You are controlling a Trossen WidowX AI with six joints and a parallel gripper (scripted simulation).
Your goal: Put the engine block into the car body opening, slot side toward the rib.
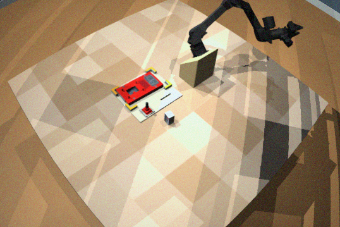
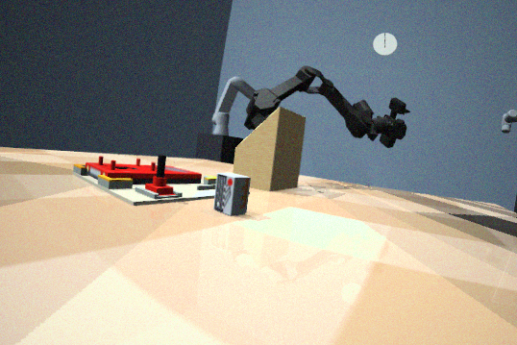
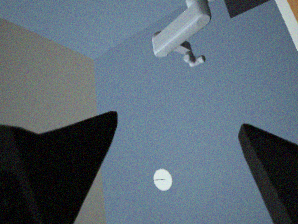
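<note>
The engine block is 83 cm ahead of my gripper tip, 24 cm below it and 17 cm to the right of it. Round my gripper tip: pale baseplate: 81 cm ahead, 37 cm to the right, 25 cm below.
</note>
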